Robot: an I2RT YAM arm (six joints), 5 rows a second.
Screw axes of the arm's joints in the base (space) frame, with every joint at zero. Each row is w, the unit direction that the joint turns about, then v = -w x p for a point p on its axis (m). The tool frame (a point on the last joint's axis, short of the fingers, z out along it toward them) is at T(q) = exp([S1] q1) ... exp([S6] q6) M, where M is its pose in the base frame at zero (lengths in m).
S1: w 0 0 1 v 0.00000 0.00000 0.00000
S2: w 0 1 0 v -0.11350 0.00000 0.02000
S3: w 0 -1 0 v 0.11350 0.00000 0.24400
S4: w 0 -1 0 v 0.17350 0.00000 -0.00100
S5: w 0 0 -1 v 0.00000 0.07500 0.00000
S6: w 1 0 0 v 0.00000 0.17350 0.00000
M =
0 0 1 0.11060
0 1 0 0.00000
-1 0 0 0.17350
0 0 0 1
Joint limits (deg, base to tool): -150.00..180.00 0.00..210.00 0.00..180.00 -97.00..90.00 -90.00..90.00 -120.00..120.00
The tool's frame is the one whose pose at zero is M.
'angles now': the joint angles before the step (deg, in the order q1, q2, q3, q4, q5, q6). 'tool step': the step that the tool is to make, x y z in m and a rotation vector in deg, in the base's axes. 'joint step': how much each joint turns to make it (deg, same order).
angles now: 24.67, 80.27, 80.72, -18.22, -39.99, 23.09
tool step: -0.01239, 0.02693, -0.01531, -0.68, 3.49, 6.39
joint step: 5.21, 0.69, -1.90, -0.34, -1.44, 0.73
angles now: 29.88, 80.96, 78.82, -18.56, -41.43, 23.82
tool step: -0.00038, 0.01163, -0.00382, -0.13, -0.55, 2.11
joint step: 1.79, 1.21, 0.14, 1.05, -0.16, -0.64
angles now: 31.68, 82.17, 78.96, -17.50, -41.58, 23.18
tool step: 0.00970, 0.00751, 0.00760, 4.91, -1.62, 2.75
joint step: -0.06, 2.11, 1.13, 7.13, -3.69, 3.20
